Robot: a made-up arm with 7 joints.
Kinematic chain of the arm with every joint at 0, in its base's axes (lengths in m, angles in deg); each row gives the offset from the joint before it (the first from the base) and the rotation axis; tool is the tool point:
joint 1: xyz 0 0 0 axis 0 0.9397 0.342
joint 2: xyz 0 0 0 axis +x
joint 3: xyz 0 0 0 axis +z
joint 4: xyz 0.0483 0 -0.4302 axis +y
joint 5: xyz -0.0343 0 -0.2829 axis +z
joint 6: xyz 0 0 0 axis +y
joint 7: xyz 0 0 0 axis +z
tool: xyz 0 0 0
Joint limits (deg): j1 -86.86..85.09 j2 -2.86..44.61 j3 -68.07..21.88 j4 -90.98..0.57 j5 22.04..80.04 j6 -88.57..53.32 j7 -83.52..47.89
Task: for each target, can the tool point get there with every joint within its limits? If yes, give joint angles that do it. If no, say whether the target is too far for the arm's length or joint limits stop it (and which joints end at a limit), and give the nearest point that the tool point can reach.
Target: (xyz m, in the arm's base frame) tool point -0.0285 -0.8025 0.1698
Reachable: no: too far | nearest point 0.3251 -0.4644 0.0053 | short by 0.516 m
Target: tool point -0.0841 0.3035 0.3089
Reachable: no: joint limits stop it (at a limit: joint 1, joint 2, joint 3, joint 4) | nearest point 0.3827 0.1872 0.3739 | short by 0.485 m
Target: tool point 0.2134 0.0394 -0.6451
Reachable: yes | joints -7.26 22.23 -57.38 -51.26 57.32 -34.24 -40.86
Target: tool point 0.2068 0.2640 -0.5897
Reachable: yes | joints 3.97 22.61 4.04 -52.40 37.19 -74.06 34.66
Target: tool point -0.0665 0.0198 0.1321
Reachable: no: joint limits stop it (at a limit: joint 1, joint 2, joint 3, joint 4) | nearest point 0.3827 0.1872 0.3739 | short by 0.537 m
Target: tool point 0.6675 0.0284 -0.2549
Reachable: yes | joints -62.80 23.22 -50.19 -23.65 61.91 -11.59 -68.77
